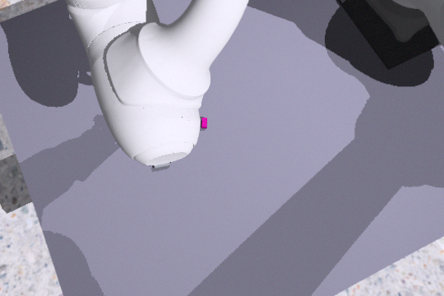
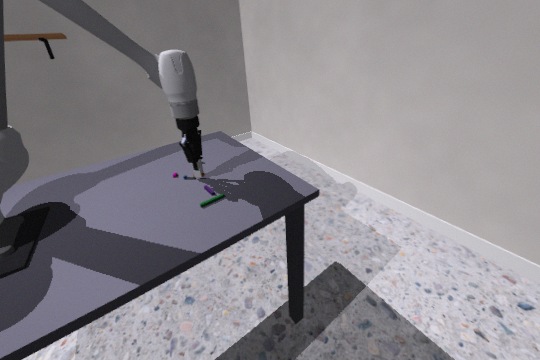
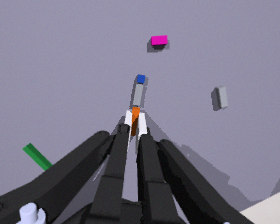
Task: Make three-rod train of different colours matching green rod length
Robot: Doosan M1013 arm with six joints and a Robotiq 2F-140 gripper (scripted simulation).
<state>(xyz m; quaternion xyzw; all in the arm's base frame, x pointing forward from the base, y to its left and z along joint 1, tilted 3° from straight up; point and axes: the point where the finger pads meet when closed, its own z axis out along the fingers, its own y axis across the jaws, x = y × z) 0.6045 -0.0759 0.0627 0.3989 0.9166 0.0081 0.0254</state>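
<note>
Now: hand 30 mm above the orange rod. The rest, counted from my hand: magenta rod (70 mm behind, 90 mm to the left, 40 mm below); blue rod (40 mm behind, 40 mm to the left, 40 mm below); purple rod (10 mm behind, 110 mm to the right, 40 mm below).
</note>
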